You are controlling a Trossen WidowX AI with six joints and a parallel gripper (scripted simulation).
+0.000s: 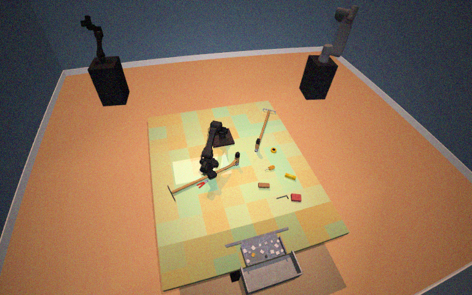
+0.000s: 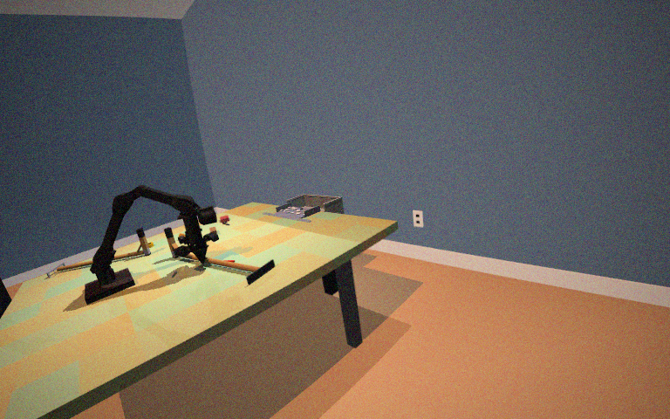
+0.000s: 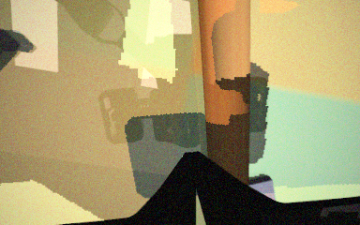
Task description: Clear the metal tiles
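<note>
The long scraper lies 3 cm ahead of my gripper tip, 2 cm to the right of it and 5 cm above it. Also, from my gripper tip: orange screwdriver 52 cm to the left; hex key 27 cm ahead, 56 cm to the left, 1 cm below; brown block 16 cm ahead, 42 cm to the left.
</note>
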